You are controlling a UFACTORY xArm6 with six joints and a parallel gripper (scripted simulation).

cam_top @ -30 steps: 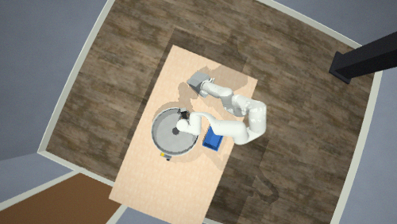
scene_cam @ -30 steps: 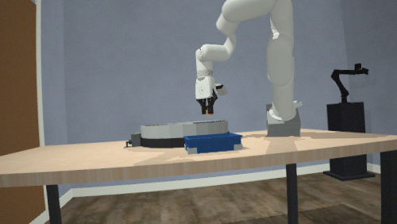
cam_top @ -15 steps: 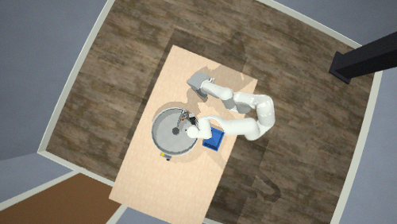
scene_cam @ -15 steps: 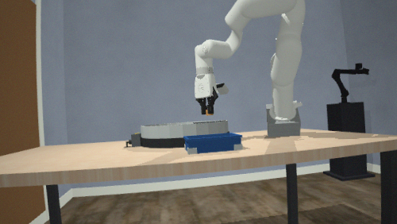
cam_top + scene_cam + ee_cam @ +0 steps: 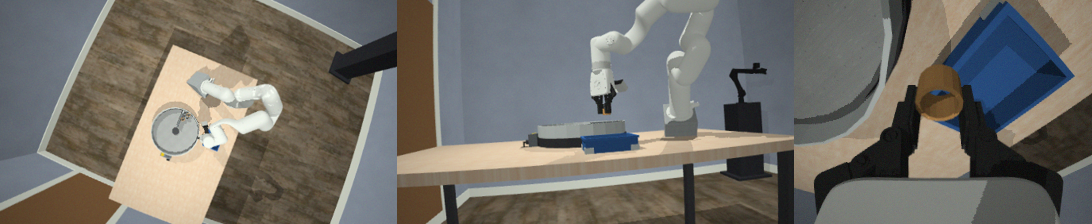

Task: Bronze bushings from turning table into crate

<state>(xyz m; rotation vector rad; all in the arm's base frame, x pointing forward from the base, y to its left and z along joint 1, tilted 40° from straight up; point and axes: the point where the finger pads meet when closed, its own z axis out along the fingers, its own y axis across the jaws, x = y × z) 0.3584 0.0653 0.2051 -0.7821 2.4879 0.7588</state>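
My hand is 130 mm above the blue crate and 100 mm to the right of it. The rest, counted from my hand: grey turning table 240 mm to the right, 100 mm below, 90 mm ahead.
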